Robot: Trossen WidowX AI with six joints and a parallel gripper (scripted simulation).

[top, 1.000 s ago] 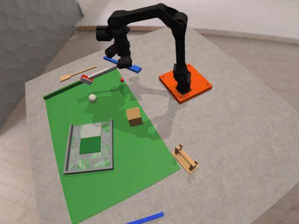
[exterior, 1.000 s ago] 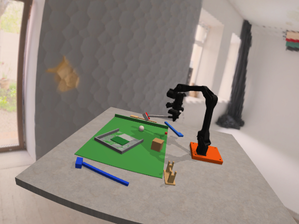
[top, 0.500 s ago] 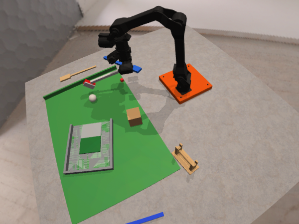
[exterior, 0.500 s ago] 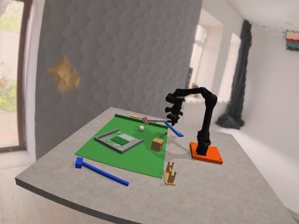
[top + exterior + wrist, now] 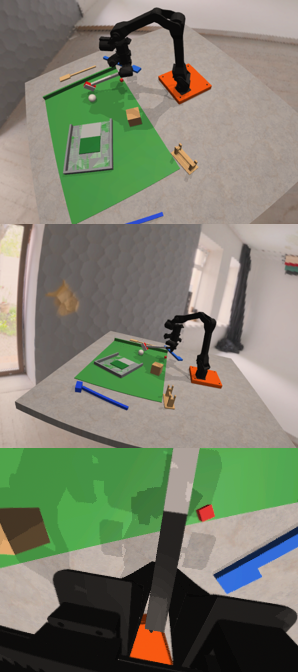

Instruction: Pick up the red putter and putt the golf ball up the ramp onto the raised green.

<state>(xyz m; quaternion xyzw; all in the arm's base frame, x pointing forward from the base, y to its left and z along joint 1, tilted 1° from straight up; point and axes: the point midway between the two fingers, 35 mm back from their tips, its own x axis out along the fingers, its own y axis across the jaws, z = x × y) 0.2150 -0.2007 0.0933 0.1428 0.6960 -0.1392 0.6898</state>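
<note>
Now: the red putter 110 mm ahead of my gripper tip and 40 mm to the right of it. Also, from my gripper tip: wooden putter rack (510 mm to the left, 60 mm below); then wooden cube (220 mm to the left, 90 mm ahead, 60 mm below); then white golf ball (220 mm ahead, 60 mm below, 20 mm to the right).
</note>
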